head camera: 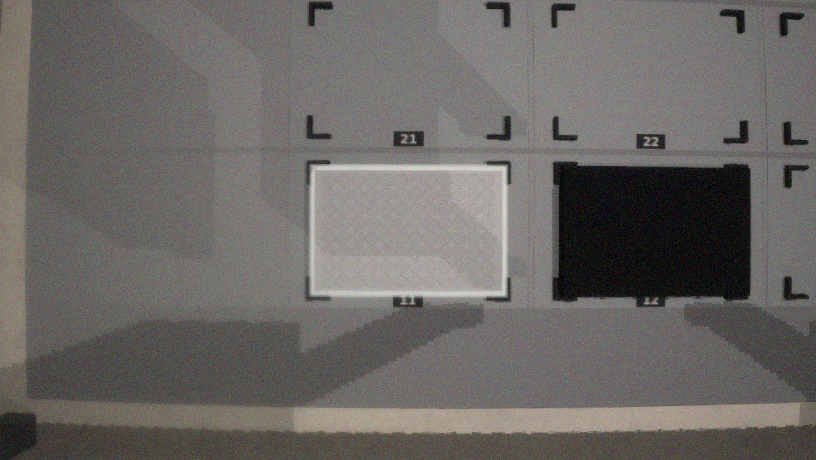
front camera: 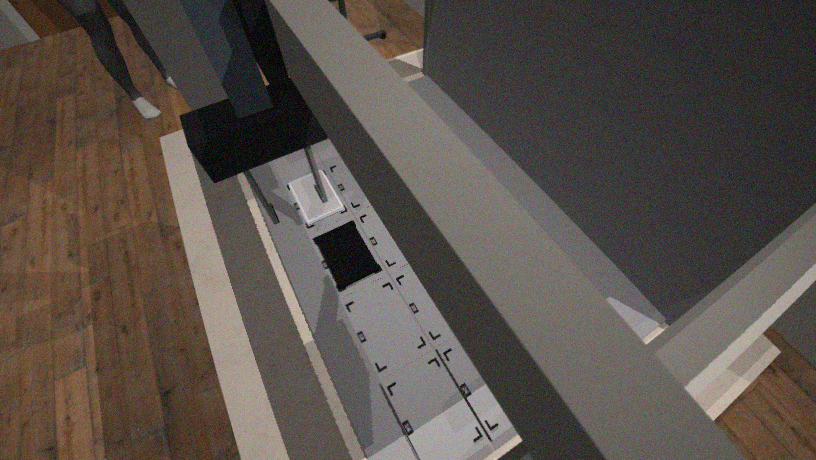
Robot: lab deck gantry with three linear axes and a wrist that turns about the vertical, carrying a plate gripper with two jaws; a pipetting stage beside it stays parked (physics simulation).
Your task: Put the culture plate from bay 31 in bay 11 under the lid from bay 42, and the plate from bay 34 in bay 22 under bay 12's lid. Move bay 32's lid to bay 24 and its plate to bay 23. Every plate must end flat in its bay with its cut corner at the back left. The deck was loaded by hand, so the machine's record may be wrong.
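Frame: origin at the robot's base, x right, y ahead, z up, level; millimetres.
Seen in the pictures: gripper, fingertip midpoint: (front camera: 298, 204); robot's base, origin of the base link: (head camera: 311, 294) (front camera: 288, 186).
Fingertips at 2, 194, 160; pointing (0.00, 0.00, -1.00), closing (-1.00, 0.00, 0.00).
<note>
Offsets run from my fingertips to a thing's middle, as dx, dy, dz. "*": to the spot under its first point.
A pale plate @[-45, -130, -153] (front camera: 311, 208) (head camera: 408, 231) with a white rim and a faint well pattern lies flat in bay 11, inside the corner marks. Which corner is cut, I cannot tell. A black rectangular piece @[-45, +34, -156] (front camera: 347, 256) (head camera: 654, 231) lies flat in bay 12; what is under it is hidden. My gripper (front camera: 300, 210) is open, its two jaws wide apart. In the front view one jaw hangs left of the pale plate and the other overlaps the plate's picture; the jaws do not show in the head view. Bays 31, 32, 34 and 42 do not show.
The labels of bay 21 @[* -107, -131, -160] (head camera: 408, 138) and bay 22 @[* -106, +33, -160] (head camera: 650, 141) show behind the plates. A big grey beam (front camera: 485, 188) crosses the front view and hides the back rows. A dark block (front camera: 251, 137) sits above the jaws. A pale border (head camera: 542, 418) runs along the deck's front.
</note>
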